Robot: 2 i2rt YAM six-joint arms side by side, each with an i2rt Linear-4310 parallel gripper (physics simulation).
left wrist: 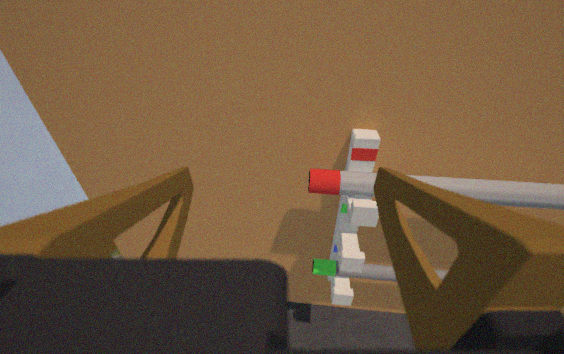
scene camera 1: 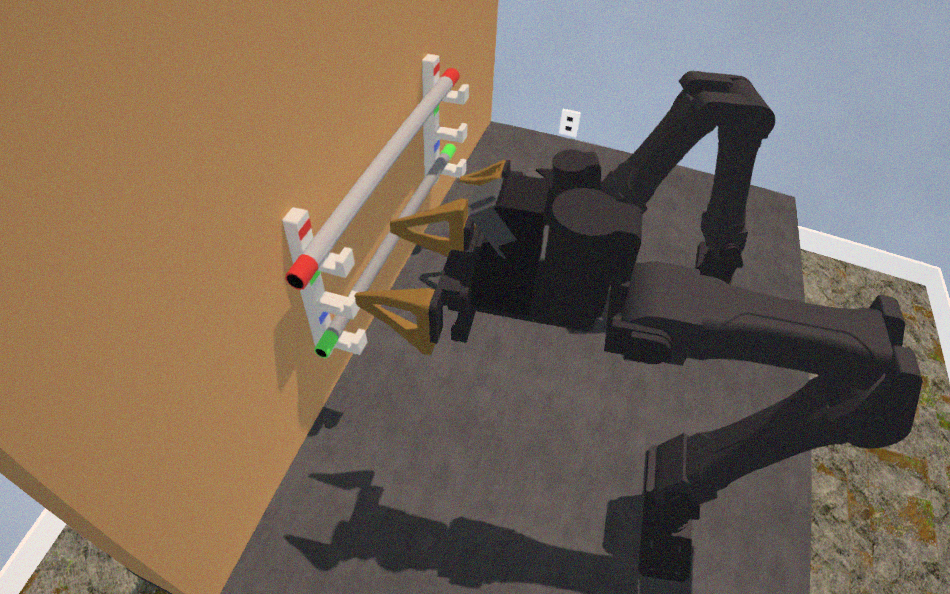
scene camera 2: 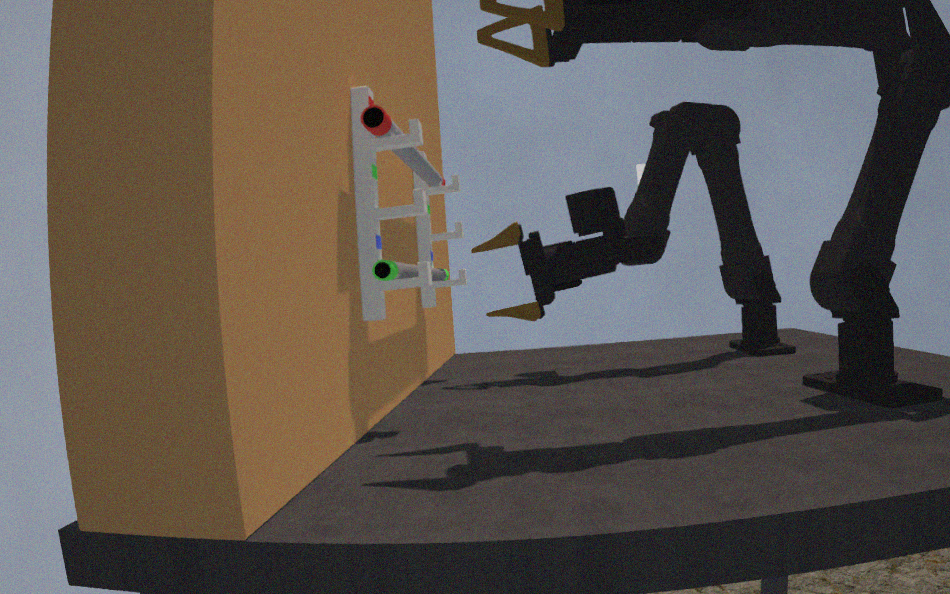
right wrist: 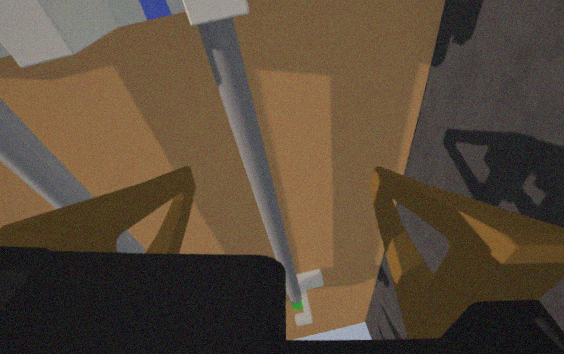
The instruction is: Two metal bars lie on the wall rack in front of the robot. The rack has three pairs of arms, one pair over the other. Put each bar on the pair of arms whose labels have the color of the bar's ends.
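Pixels of known places: left gripper, fingertip midpoint: (left wrist: 283, 177) (scene camera 1: 373, 260) (scene camera 2: 478, 20); right gripper, fingertip midpoint: (scene camera 2: 478, 282) (right wrist: 282, 176); left arm's base, link origin: (scene camera 1: 666, 511) (scene camera 2: 866, 391); right arm's base, link origin: (scene camera 2: 760, 349).
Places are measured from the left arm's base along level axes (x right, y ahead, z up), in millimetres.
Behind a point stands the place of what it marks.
The red-ended bar (scene camera 1: 376, 173) @(x 222, y 473, z 326 mm) (scene camera 2: 376, 120) @(x 26, y 498, z 313 mm) (left wrist: 325, 181) @(x 41, y 490, z 324 mm) (right wrist: 40, 160) @(x 414, y 456, z 305 mm) lies on the top arms of the white rack (scene camera 1: 297, 217) @(x 78, y 513, z 363 mm) (scene camera 2: 365, 210) @(x 69, y 519, z 228 mm) (left wrist: 365, 136) @(x 79, y 511, z 363 mm), by the red labels. The green-ended bar (scene camera 1: 379, 260) @(x 215, y 479, z 172 mm) (scene camera 2: 387, 269) @(x 41, y 497, z 164 mm) (left wrist: 325, 267) @(x 57, y 495, z 172 mm) (right wrist: 250, 150) @(x 384, y 457, z 164 mm) lies on the lowest arms, by the blue labels; the middle arms with green labels hold no bar. My left gripper (scene camera 1: 375, 261) @(x -1, y 391, z 402 mm) (scene camera 2: 479, 18) @(x -1, y 391, z 402 mm) (left wrist: 283, 177) @(x -1, y 391, z 402 mm) is open, in front of the rack's near end. My right gripper (scene camera 2: 480, 282) @(x 398, y 398, z 146 mm) (right wrist: 282, 176) @(x 398, y 398, z 146 mm) is open; its fingers stand above and below the green-ended bar's line, apart from it. One finger is hidden in scene camera 1.
The tan wall (scene camera 1: 175, 140) @(x -35, y 540, z 537 mm) (scene camera 2: 301, 280) @(x -127, y 550, z 155 mm) stands behind the rack. The dark table (scene camera 1: 490, 420) @(x 93, y 278, z 0 mm) (scene camera 2: 560, 476) @(x -176, y 365, z 0 mm) runs under both arms. In scene camera 1 the left arm partly covers the right gripper, and the two grippers stand near each other.
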